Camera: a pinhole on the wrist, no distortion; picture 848 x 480 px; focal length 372.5 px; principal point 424.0 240.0 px. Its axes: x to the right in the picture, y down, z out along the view. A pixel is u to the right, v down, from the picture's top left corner.
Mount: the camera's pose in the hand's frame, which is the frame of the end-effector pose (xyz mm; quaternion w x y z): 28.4 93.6 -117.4 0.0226 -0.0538 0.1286 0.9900
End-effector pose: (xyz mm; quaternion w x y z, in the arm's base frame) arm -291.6 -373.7 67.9 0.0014 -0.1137 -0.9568 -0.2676
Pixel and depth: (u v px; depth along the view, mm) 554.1 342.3 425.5
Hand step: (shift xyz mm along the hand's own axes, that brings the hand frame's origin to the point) -168.9 94.7 304.3
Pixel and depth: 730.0 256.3 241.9
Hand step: -193.9 151.7 95.4
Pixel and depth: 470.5 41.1 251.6
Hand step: -20.3 289.0 87.0
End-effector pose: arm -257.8 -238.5 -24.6 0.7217 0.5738 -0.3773 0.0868
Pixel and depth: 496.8 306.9 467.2
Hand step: -114.3 135.5 342.5
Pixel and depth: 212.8 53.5 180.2
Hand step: 117.0 223.9 44.5
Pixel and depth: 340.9 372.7 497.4
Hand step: 78.1 46.9 417.8
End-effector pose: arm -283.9 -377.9 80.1 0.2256 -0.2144 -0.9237 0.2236
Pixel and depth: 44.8 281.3 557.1
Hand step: 531.9 159.6 497.3
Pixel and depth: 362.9 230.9 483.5
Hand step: 59.2 226.8 353.2
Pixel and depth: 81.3 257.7 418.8
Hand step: 367.7 170.1 333.4
